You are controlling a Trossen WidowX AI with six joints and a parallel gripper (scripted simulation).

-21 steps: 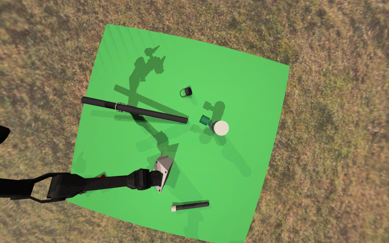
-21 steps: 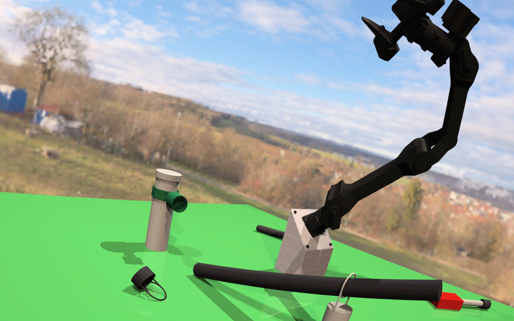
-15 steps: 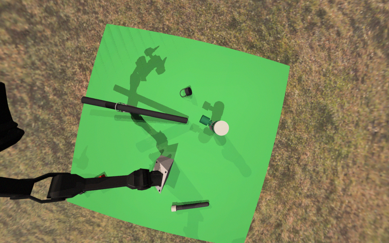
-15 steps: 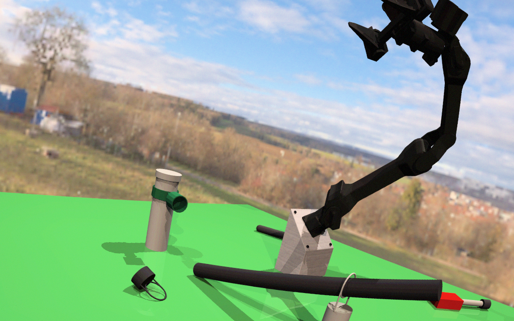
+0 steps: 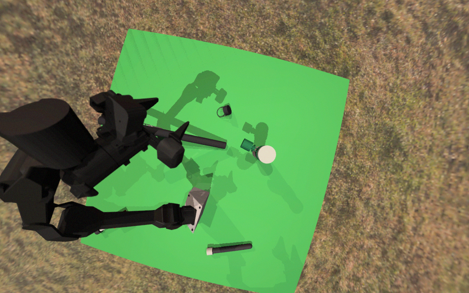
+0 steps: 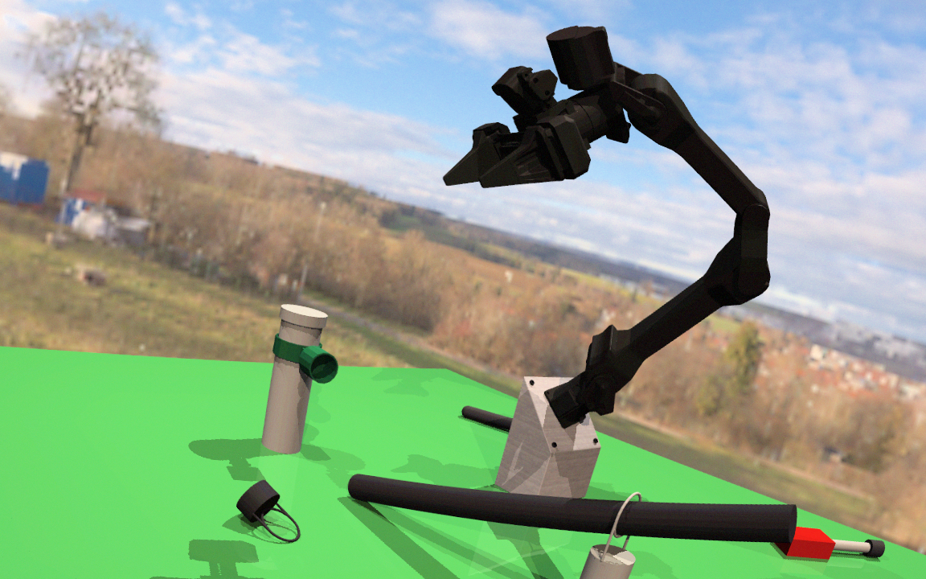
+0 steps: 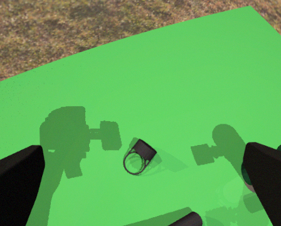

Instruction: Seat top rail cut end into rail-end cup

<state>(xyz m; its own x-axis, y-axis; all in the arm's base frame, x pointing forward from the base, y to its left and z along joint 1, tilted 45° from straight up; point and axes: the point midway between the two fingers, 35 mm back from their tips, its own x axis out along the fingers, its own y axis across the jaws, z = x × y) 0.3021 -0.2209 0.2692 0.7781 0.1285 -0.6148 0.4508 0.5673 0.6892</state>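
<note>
The rail-end cup is 50 mm behind my gripper tip, 210 mm to the right of it and 260 mm below it. Also, from my gripper tip: red-handled tool: 610 mm behind, 470 mm to the left, 390 mm below; grey loop cap: 50 mm behind, 250 mm to the left, 300 mm below.
</note>
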